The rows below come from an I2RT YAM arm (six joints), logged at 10 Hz.
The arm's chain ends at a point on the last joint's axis. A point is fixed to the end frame.
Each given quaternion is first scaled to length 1.
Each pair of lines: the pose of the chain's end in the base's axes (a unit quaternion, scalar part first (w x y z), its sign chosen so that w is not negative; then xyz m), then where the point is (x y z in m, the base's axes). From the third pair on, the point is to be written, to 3 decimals.
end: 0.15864 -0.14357 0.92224 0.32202 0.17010 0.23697 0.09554
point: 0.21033 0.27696 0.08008
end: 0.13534 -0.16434 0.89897 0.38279 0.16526 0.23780 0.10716
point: 0.20158 0.28240 0.09500
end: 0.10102 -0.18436 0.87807 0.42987 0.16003 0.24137 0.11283
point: 0.192 0.290 0.103
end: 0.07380 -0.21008 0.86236 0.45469 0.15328 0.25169 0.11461
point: 0.181 0.303 0.106
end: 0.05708 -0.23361 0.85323 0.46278 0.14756 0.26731 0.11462
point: 0.172 0.320 0.106
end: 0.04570 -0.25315 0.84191 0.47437 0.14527 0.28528 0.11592
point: 0.167 0.339 0.108
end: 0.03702 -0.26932 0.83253 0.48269 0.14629 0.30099 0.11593
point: 0.166 0.356 0.109
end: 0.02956 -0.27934 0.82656 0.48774 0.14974 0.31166 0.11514
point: 0.168 0.367 0.109
